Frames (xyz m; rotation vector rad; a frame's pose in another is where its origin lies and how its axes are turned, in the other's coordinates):
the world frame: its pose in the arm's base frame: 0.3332 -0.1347 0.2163 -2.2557 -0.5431 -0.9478
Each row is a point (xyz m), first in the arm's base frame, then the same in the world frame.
Working: the arm's base frame: its pose in the world frame: -0.3625 -0.2055 0.0483 2.2557 0.5431 0.9478

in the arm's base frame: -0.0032 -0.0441 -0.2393
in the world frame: -0.5480 -0.0832 0.1475
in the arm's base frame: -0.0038 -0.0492 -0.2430
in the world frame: -0.5518 -0.0785 0.1458
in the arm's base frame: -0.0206 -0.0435 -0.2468
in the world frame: -0.5649 -0.0908 0.1436
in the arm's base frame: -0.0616 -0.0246 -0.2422
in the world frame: -0.5860 -0.1298 0.1340
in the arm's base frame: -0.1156 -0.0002 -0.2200
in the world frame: -0.6019 -0.1871 0.1123
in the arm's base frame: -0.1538 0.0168 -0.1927
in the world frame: -0.6045 -0.2319 0.0904
